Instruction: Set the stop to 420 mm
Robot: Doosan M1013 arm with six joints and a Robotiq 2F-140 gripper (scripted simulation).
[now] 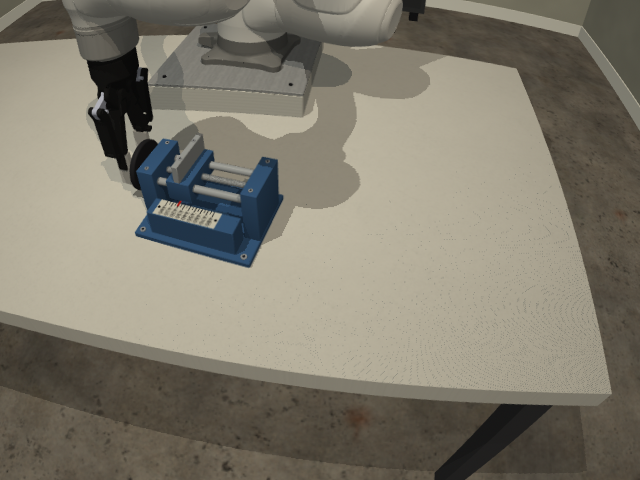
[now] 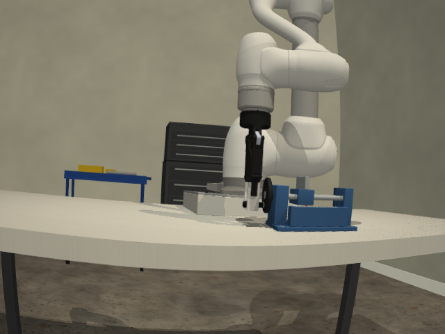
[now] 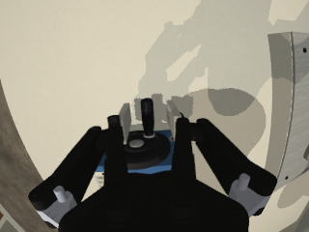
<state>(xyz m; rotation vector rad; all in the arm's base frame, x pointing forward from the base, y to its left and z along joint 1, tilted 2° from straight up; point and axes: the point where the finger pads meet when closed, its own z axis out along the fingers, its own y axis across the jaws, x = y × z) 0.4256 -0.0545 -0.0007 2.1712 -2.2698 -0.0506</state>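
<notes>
My hand is 2 cm to the right of the black handwheel, 1 cm short of it and 1 cm above it. Round my hand: stop block (12 cm to the left, 3 cm ahead, 2 cm above).
</notes>
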